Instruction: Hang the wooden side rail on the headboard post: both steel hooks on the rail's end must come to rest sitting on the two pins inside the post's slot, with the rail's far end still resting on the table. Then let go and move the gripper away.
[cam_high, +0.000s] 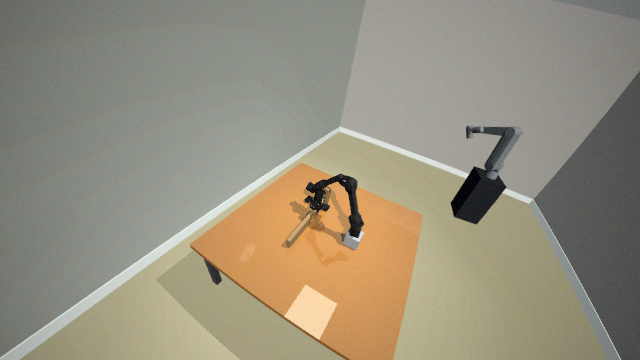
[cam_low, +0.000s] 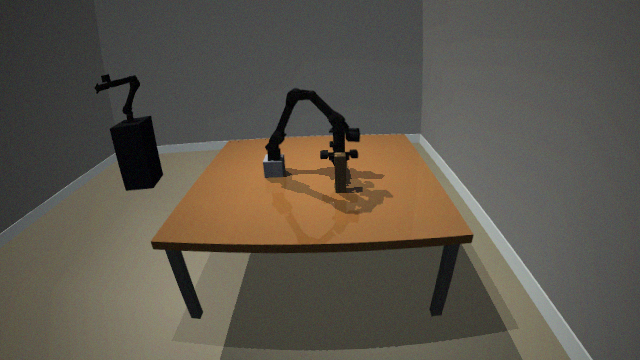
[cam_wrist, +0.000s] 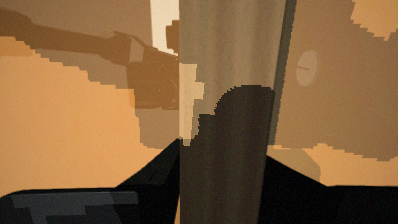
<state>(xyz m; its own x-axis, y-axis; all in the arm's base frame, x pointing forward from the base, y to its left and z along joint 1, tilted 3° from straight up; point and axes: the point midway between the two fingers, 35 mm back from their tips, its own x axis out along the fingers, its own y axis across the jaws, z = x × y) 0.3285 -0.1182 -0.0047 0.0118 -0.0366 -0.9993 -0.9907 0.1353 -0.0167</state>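
Now: gripper tip 20 mm past the headboard post, 140 mm to the left of it and 40 mm below it.
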